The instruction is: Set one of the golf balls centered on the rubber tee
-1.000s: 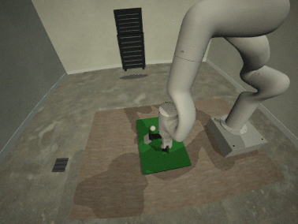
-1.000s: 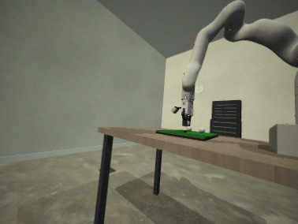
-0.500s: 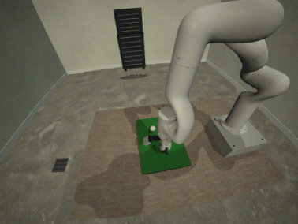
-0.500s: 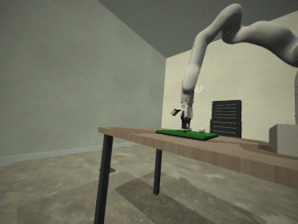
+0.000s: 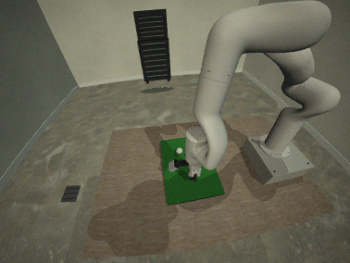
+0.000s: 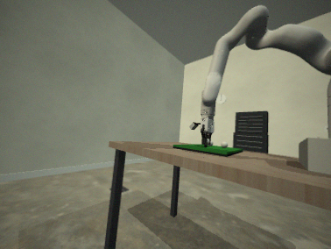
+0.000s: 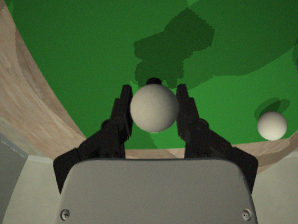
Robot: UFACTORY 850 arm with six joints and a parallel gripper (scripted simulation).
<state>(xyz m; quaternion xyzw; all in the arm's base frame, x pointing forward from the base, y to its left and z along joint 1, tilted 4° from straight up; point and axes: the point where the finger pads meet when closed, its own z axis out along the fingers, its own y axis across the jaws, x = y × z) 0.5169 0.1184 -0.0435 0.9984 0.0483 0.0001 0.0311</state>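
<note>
The white golf ball lies right at my hand. The rest, counted from my hand: mat: 10 mm ahead, 40 mm to the right, 50 mm below.
</note>
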